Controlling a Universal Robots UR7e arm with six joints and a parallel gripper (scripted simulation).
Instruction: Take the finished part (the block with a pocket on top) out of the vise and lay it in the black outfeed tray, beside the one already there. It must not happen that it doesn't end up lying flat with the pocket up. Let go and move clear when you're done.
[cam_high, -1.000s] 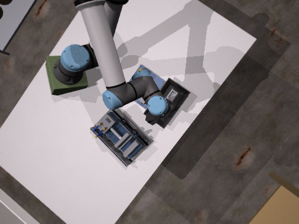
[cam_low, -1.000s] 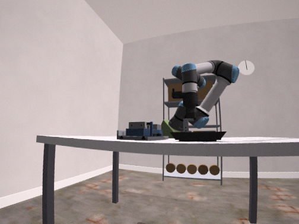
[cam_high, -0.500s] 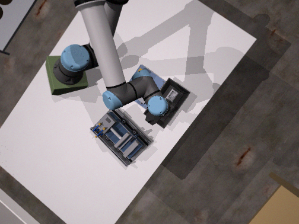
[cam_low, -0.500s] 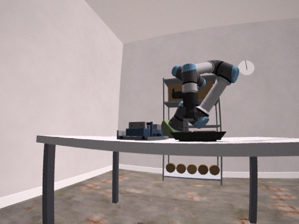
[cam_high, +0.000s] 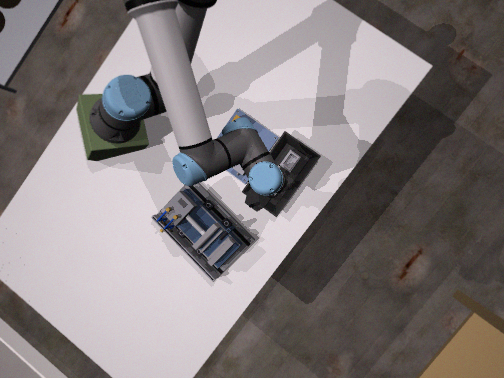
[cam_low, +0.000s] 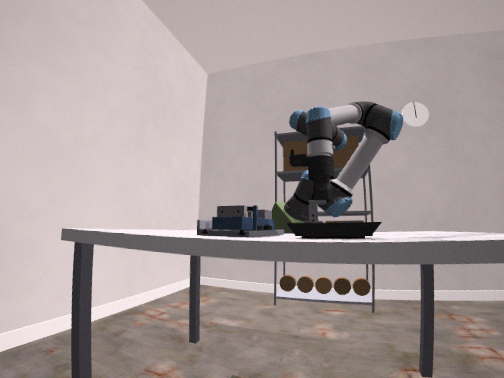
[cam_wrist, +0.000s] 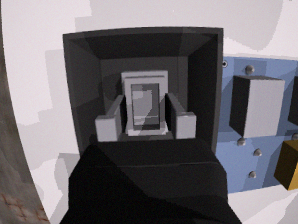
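Now: hand 120 mm past the grey block, 30 mm above it and 20 mm to the left of it. Also, from my hand: blue fixture plate (170 mm behind, 50 mm below, 10 mm to the left); brass block (230 mm behind, 40 mm to the left, 30 mm below); blue vise (260 mm to the right, 40 mm behind, 20 mm below).
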